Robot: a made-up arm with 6 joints. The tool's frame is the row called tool. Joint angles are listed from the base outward.
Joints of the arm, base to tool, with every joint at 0 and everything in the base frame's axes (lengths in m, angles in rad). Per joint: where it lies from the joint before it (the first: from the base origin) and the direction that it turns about. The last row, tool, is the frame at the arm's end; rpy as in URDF.
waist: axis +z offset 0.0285 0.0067 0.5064
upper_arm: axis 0.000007 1 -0.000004 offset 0.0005 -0.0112 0.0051
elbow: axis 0.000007 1 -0.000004 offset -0.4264 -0.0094 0.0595
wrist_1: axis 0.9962 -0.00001 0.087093 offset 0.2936 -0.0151 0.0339
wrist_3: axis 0.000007 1 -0.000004 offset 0.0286 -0.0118 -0.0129
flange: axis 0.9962 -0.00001 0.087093 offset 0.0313 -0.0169 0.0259
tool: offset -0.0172 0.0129 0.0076 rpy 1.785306 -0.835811 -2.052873
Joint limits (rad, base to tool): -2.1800..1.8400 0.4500..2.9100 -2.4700..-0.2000 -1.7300..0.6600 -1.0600..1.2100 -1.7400..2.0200
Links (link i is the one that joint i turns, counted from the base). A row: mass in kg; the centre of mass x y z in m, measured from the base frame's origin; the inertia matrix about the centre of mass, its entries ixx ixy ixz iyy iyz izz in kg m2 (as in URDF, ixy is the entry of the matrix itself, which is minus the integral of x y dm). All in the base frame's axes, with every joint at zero. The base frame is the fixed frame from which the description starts. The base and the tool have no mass.
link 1: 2.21; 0.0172 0.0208 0.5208; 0.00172 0 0 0.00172 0 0.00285
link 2: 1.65; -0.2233 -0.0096 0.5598; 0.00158 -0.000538 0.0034 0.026 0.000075 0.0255
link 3: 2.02; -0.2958 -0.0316 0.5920; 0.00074 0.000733 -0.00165 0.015 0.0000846 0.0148
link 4: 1.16; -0.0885 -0.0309 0.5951; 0.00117 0 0.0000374 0.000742 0 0.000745
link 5: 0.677; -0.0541 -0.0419 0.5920; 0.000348 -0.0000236 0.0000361 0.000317 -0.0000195 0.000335
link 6: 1.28; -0.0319 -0.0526 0.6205; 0.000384 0 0.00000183 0.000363 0 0.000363
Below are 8 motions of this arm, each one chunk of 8 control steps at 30 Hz.
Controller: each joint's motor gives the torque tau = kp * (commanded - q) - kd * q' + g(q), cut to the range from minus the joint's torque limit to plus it. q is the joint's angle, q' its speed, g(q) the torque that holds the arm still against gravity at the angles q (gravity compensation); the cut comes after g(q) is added. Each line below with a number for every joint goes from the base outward.
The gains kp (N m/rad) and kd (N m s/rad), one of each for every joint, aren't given. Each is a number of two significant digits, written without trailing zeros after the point. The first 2 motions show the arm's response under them.
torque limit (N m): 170 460 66 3.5 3.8 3.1
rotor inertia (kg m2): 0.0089 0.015 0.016 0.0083 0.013 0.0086
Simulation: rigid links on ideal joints. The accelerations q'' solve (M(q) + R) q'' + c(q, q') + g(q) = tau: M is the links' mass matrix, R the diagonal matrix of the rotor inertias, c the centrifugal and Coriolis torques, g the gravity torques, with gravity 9.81 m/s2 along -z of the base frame. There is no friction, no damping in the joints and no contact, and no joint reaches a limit. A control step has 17 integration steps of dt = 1/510 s. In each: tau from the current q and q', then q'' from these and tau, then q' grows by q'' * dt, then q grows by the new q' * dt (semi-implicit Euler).
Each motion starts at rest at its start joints. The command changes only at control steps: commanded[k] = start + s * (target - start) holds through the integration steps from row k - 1 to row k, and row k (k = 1, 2, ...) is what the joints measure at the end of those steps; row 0 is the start. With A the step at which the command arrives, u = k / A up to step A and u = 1 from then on. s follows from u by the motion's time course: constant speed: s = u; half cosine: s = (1 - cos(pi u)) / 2; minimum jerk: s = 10 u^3 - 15 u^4 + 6 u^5; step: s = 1 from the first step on.
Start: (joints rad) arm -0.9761 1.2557 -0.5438 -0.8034 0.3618 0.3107
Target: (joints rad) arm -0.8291 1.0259 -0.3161 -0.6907 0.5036 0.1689
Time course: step
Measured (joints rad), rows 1 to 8:
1: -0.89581 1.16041 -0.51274 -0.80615 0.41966 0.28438
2: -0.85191 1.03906 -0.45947 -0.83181 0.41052 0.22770
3: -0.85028 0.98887 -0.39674 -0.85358 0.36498 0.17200
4: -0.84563 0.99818 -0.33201 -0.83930 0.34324 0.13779
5: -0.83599 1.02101 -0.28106 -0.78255 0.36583 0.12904
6: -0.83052 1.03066 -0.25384 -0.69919 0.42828 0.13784
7: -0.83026 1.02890 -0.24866 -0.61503 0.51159 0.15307
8: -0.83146 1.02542 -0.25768 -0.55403 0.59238 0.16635
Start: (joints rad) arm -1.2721 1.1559 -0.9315 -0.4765 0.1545 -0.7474
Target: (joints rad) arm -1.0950 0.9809 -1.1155 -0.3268 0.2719 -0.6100
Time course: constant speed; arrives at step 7
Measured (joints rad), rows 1 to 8:
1: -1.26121 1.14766 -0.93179 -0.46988 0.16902 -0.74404
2: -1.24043 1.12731 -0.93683 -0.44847 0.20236 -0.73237
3: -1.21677 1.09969 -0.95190 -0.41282 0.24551 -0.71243
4: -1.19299 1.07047 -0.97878 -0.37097 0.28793 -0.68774
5: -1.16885 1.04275 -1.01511 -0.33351 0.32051 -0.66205
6: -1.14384 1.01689 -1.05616 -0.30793 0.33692 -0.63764
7: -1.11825 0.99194 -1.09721 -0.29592 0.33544 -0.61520
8: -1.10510 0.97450 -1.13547 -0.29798 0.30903 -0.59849
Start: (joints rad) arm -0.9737 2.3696 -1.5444 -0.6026 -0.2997 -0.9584
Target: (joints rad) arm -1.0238 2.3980 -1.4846 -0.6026 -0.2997 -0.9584
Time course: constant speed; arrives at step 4
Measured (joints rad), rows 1 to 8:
1: -0.97463 2.37110 -1.54426 -0.60520 -0.30419 -0.95793
2: -0.97776 2.37524 -1.54210 -0.61296 -0.31694 -0.95681
3: -0.98375 2.38158 -1.53543 -0.62503 -0.33597 -0.95550
4: -0.99274 2.38932 -1.52303 -0.63814 -0.35600 -0.95462
5: -1.00361 2.39630 -1.50547 -0.64577 -0.36662 -0.95497
6: -1.01462 2.40093 -1.48619 -0.64231 -0.35968 -0.95668
7: -1.02449 2.40330 -1.46966 -0.62720 -0.33527 -0.95902
8: -1.03239 2.40408 -1.45903 -0.60412 -0.29919 -0.96112

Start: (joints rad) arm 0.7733 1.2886 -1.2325 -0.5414 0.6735 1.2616
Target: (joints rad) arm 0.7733 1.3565 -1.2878 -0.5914 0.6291 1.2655
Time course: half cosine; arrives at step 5
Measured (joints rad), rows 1 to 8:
1: 0.77279 1.29064 -1.23466 -0.54107 0.67399 1.26155
2: 0.77132 1.29923 -1.24341 -0.54150 0.67548 1.26169
3: 0.76981 1.31646 -1.26005 -0.54683 0.67615 1.26264
4: 0.76978 1.33840 -1.27941 -0.56089 0.67142 1.26467
5: 0.77183 1.35679 -1.29232 -0.58247 0.65740 1.26704
6: 0.77492 1.36561 -1.29361 -0.60356 0.63585 1.26830
7: 0.77711 1.36572 -1.28709 -0.61461 0.61420 1.26750
8: 0.77737 1.36185 -1.28016 -0.61221 0.60012 1.26522

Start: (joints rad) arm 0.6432 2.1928 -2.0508 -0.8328 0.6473 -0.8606
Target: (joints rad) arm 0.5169 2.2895 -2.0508 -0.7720 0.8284 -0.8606
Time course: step
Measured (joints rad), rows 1 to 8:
1: 0.63393 2.22417 -2.10297 -0.83039 0.65517 -0.86035
2: 0.61309 2.26201 -2.13995 -0.85926 0.64624 -0.85559
3: 0.58635 2.28195 -2.12060 -0.89972 0.63018 -0.85040
4: 0.55759 2.29217 -2.07832 -0.91188 0.63616 -0.84992
5: 0.52999 2.29935 -2.03902 -0.88081 0.67738 -0.85423
6: 0.50584 2.30448 -2.01103 -0.81587 0.75025 -0.86038
7: 0.48666 2.30689 -1.99479 -0.73865 0.84090 -0.86539
8: 0.47347 2.30646 -1.98867 -0.67167 0.93129 -0.86784

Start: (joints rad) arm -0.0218 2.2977 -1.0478 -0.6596 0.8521 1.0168
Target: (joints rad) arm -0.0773 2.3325 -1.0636 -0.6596 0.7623 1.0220
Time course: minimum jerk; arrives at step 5
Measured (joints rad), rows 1 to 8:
1: -0.02216 2.29833 -1.04830 -0.65921 0.85158 1.01676
2: -0.02458 2.30220 -1.05120 -0.65709 0.84766 1.01664
3: -0.03133 2.31150 -1.05767 -0.65314 0.83483 1.01677
4: -0.04286 2.32404 -1.06524 -0.65031 0.80958 1.01785
5: -0.05690 2.33412 -1.06928 -0.65206 0.77582 1.02014
6: -0.07037 2.33823 -1.06799 -0.65800 0.74408 1.02284
7: -0.08112 2.33737 -1.06376 -0.66441 0.72465 1.02470
8: -0.08814 2.33458 -1.05995 -0.66814 0.72212 1.02516

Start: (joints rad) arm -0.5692 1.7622 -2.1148 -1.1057 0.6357 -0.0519
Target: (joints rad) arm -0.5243 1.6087 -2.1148 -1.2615 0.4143 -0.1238
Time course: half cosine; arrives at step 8
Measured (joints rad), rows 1 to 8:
1: -0.56881 1.76028 -2.11156 -1.10566 0.63512 -0.05247
2: -0.56706 1.75260 -2.10025 -1.10387 0.63290 -0.05556
3: -0.56297 1.73698 -2.08181 -1.09715 0.62807 -0.06360
4: -0.55618 1.71401 -2.06290 -1.08514 0.61917 -0.07727
5: -0.54715 1.68617 -2.05139 -1.07313 0.60355 -0.09466
6: -0.53724 1.65703 -2.05316 -1.07091 0.57780 -0.11204
7: -0.52857 1.63066 -2.07065 -1.08894 0.53903 -0.12528
8: -0.52339 1.61087 -2.10249 -1.13363 0.48718 -0.13139

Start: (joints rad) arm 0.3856 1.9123 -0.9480 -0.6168 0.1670 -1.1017
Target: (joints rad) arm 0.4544 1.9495 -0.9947 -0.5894 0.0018 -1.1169
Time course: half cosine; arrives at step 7
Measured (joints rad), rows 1 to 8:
1: 0.38598 1.91289 -0.94849 -0.61623 0.16665 -1.10202
2: 0.38792 1.91552 -0.95071 -0.61366 0.16466 -1.10341
3: 0.39298 1.92127 -0.95573 -0.60799 0.15868 -1.10641
4: 0.40213 1.92976 -0.96356 -0.59948 0.14597 -1.11069
5: 0.41513 1.93928 -0.97316 -0.58987 0.12439 -1.11514
6: 0.43042 1.94755 -0.98282 -0.58178 0.09370 -1.11840
7: 0.44546 1.95253 -0.99073 -0.57794 0.05638 -1.11943
8: 0.45765 1.95360 -0.99595 -0.57986 0.01709 -1.11814

